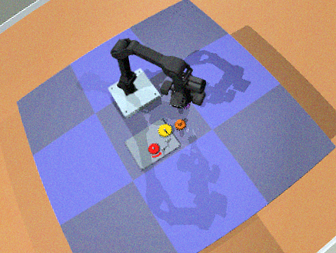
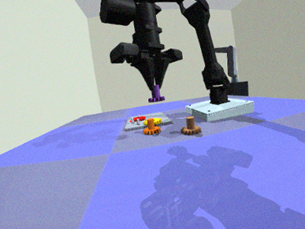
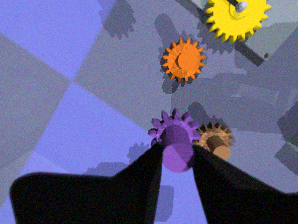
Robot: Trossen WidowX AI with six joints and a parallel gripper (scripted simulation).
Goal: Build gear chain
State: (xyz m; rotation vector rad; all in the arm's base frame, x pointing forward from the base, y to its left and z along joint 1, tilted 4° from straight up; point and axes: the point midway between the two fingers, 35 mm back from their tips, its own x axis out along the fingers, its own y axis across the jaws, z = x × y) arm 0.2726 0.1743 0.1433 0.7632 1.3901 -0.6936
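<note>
Now: the red gear 22 cm to the right of my gripper tip, 11 cm below it and 7 cm ahead of it. From my gripper tip the other things lie so: orange gear: 11 cm below, 6 cm to the right, 2 cm ahead; purple gear: 1 cm below; brown gear: 11 cm below, 8 cm behind.
</note>
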